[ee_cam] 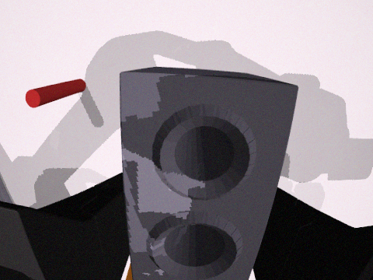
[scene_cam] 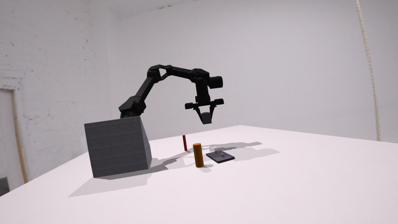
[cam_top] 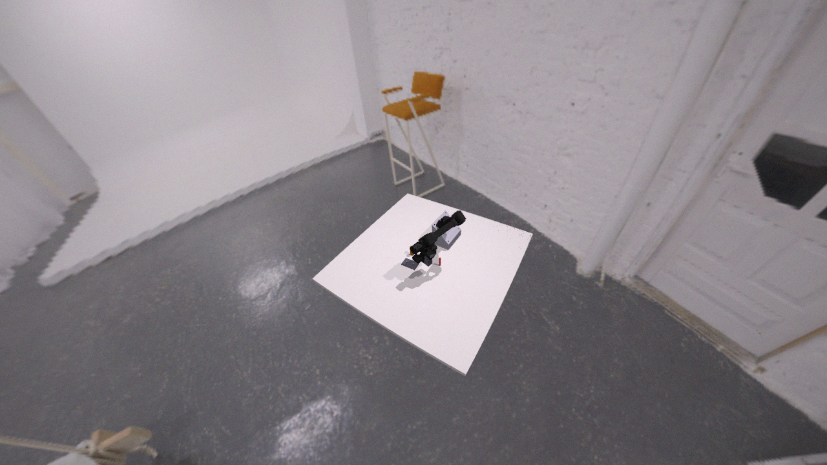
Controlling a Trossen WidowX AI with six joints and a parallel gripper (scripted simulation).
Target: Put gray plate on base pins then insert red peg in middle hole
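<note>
Now: the dark flat base 150 mm to the right of my gripper tip, 130 mm below it and 30 mm behind it. From my gripper tip the other things lie so: orange cylinder: 180 mm to the right, 130 mm behind, 100 mm below; red peg: 110 mm behind, 100 mm below, 60 mm to the left; gray plate: 30 mm above.
</note>
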